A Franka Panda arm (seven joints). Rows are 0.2 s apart.
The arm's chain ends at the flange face. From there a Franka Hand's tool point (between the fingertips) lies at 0.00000 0.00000 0.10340 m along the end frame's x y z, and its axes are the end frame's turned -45 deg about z.
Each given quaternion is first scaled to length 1.
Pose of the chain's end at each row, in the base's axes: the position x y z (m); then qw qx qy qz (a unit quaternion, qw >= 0):
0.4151, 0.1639, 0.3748, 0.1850, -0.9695, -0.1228, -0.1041
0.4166, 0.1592, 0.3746, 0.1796, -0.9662, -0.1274, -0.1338
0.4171, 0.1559, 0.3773, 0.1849, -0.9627, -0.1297, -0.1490
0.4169, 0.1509, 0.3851, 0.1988, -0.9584, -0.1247, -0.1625
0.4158, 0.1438, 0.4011, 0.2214, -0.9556, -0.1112, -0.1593
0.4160, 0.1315, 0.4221, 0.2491, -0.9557, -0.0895, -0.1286
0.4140, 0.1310, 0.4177, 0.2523, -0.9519, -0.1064, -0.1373
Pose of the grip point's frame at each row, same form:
0.4313, 0.2036, 0.2807, 0.1311, -0.8487, -0.4844, -0.1670
0.4386, 0.1986, 0.2816, 0.1147, -0.8439, -0.4875, -0.1924
0.4418, 0.1967, 0.2856, 0.1138, -0.8398, -0.4882, -0.2084
0.4440, 0.1945, 0.2953, 0.1215, -0.8377, -0.4820, -0.2262
0.4422, 0.1912, 0.3131, 0.1436, -0.8403, -0.4684, -0.2319
0.4368, 0.1831, 0.3350, 0.1809, -0.8487, -0.4484, -0.2141
0.4355, 0.1837, 0.3314, 0.1806, -0.8387, -0.4626, -0.2234

